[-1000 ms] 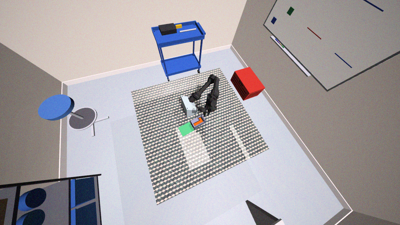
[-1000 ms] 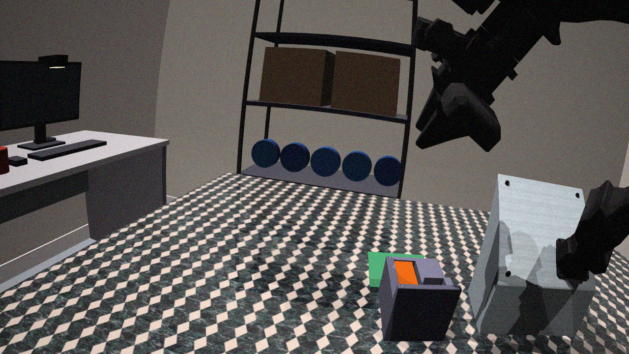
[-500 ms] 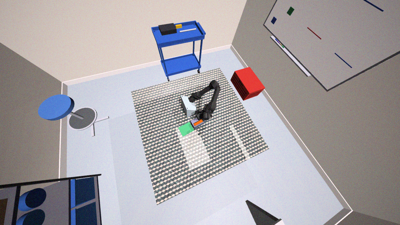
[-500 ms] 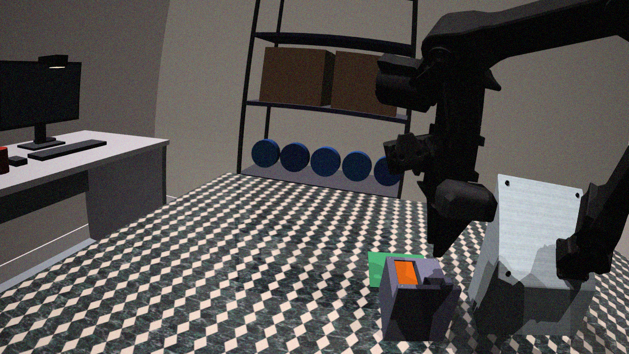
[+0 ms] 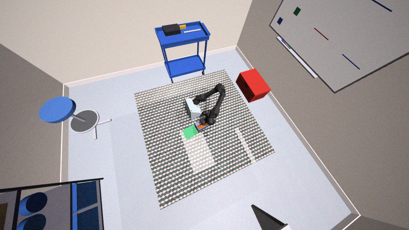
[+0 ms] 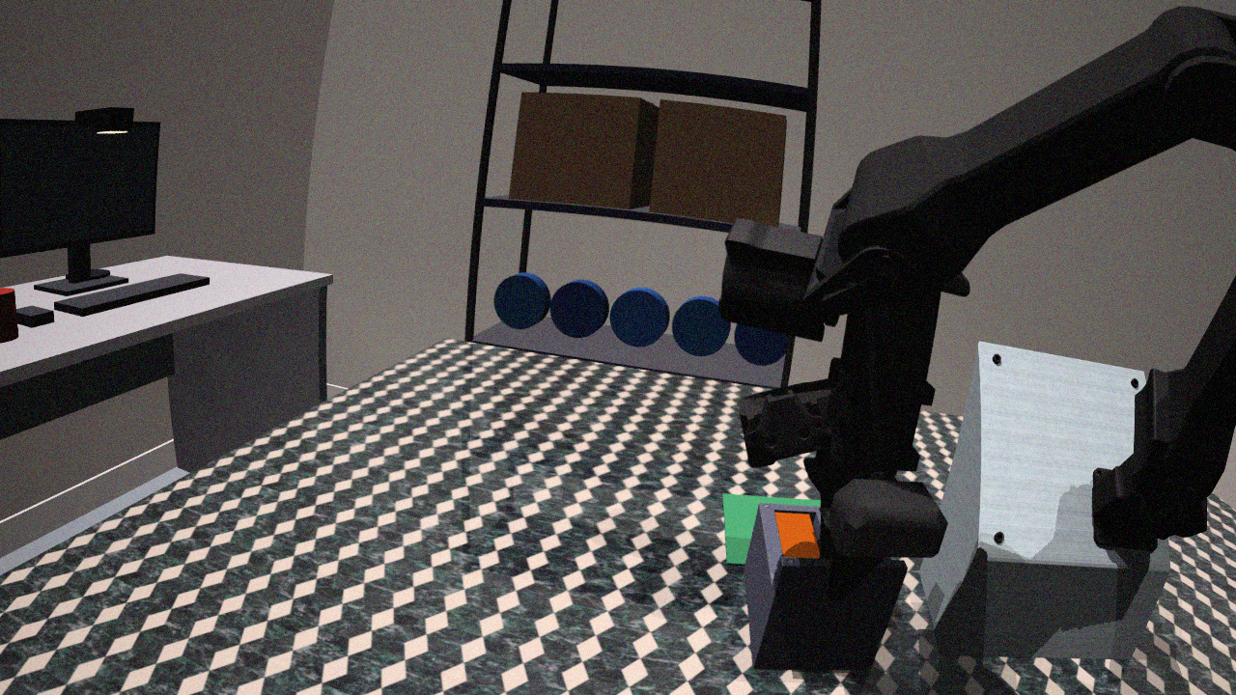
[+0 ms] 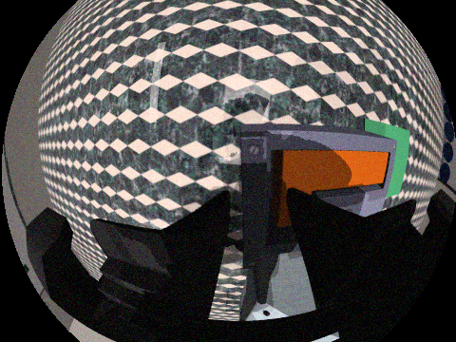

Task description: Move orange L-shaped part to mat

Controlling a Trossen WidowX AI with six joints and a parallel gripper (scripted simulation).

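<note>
The orange L-shaped part is 1 cm ahead of my gripper tip, 5 cm to the right of it and 2 cm below it. The rest, counted from my gripper tip: green mat: 3 cm ahead, 22 cm to the right, 8 cm below.
</note>
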